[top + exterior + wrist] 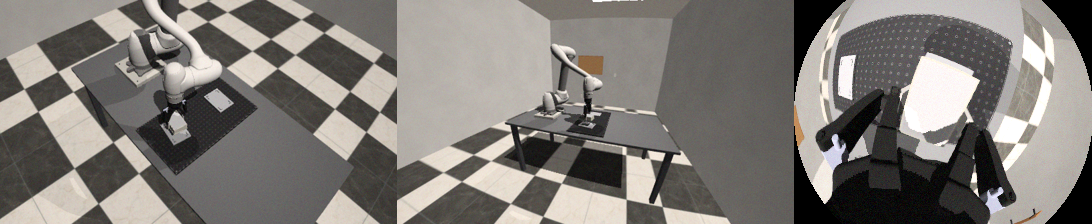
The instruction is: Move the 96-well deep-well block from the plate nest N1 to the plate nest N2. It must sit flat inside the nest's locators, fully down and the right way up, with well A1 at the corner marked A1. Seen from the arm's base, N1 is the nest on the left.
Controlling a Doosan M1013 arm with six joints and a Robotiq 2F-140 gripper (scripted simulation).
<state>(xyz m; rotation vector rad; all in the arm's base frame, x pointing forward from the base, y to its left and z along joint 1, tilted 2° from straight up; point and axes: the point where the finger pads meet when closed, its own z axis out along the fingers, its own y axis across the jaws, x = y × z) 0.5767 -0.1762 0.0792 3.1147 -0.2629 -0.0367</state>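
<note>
The white 96-well deep-well block is 1 cm below my hand.
</note>
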